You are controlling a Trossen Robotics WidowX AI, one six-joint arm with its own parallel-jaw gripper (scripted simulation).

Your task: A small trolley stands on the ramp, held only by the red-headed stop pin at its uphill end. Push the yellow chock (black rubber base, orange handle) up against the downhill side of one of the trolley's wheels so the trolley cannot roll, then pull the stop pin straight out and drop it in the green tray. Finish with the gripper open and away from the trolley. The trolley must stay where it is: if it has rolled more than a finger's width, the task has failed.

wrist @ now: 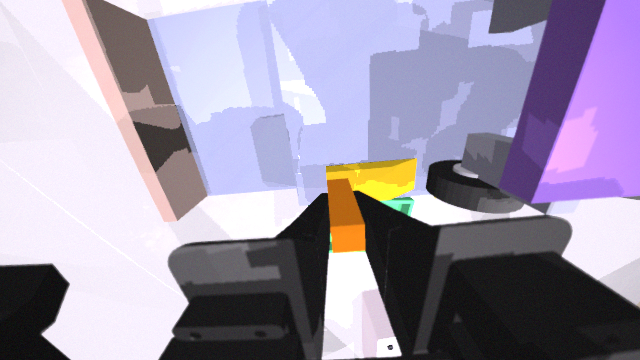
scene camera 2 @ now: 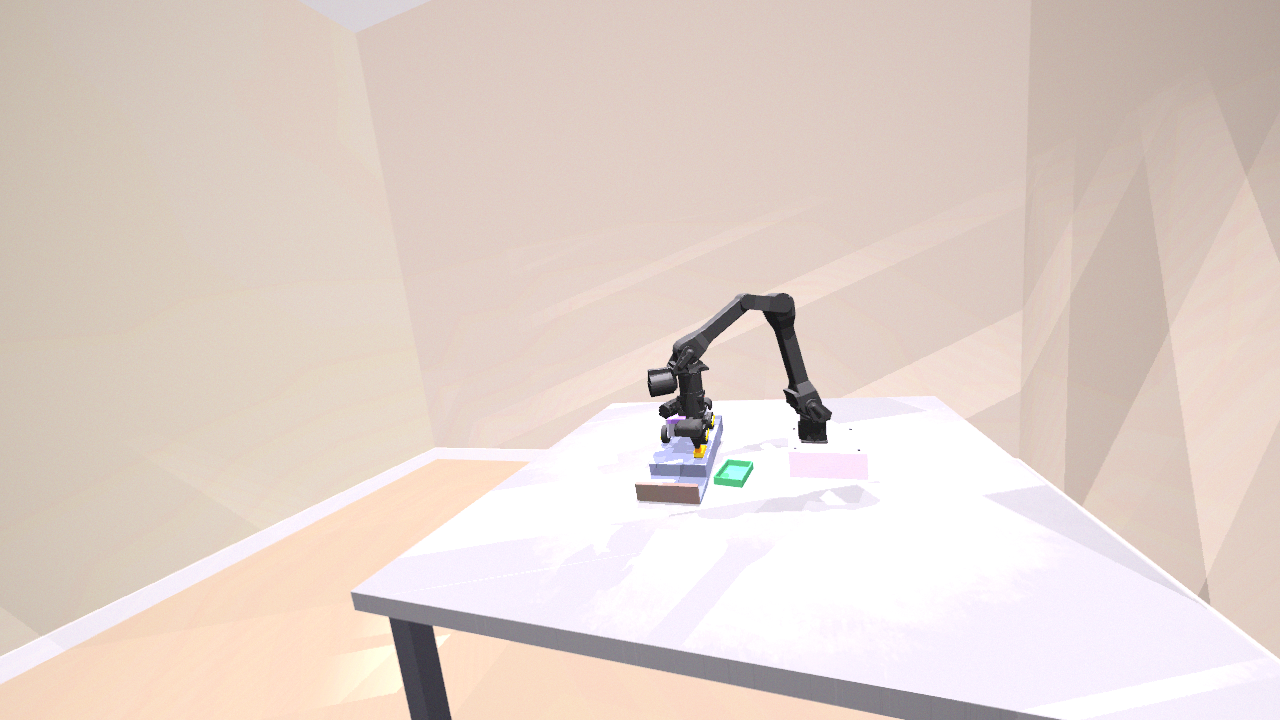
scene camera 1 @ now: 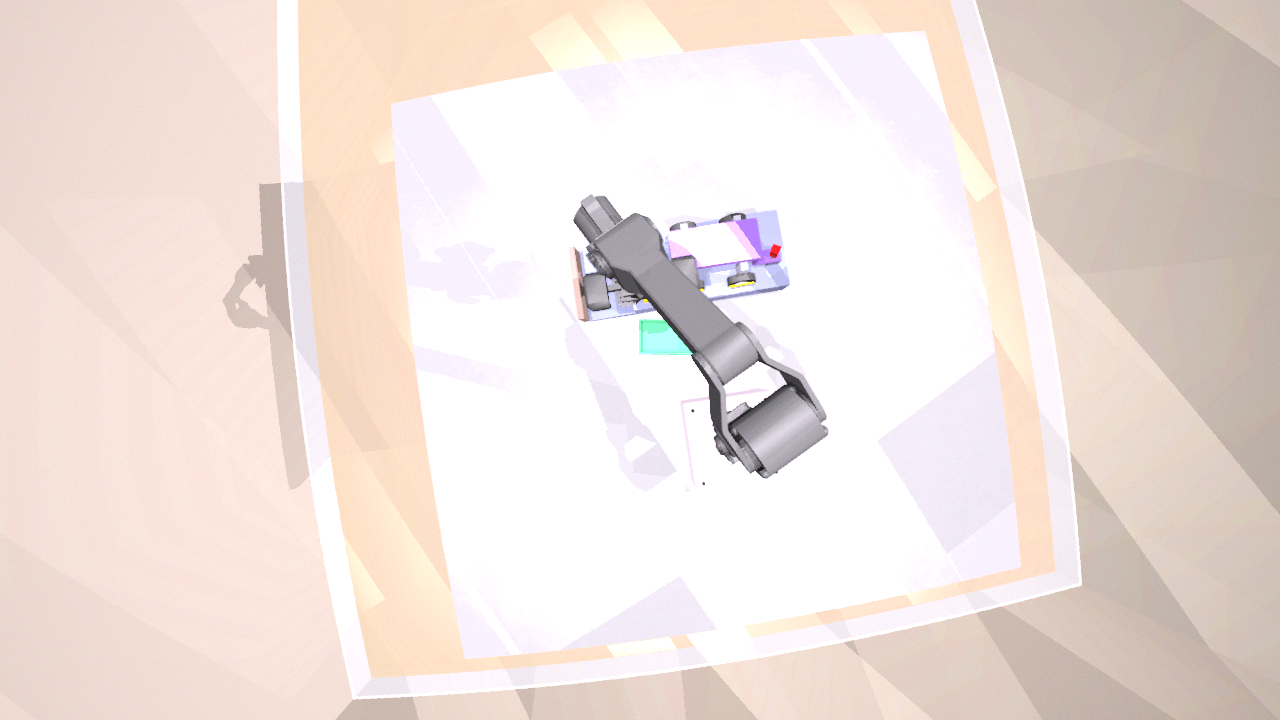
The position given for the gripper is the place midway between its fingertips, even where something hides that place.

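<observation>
A purple trolley (wrist: 569,145) stands in the scene together with a brown stop block (scene camera 1: 575,256), and the block can also be seen in the wrist view (wrist: 120,49). A yellow chock (wrist: 384,180) is carried by the gripper (scene camera 1: 646,293), which appears in scene camera 2 (scene camera 2: 698,446) and in the wrist view (wrist: 339,198) too.
</observation>
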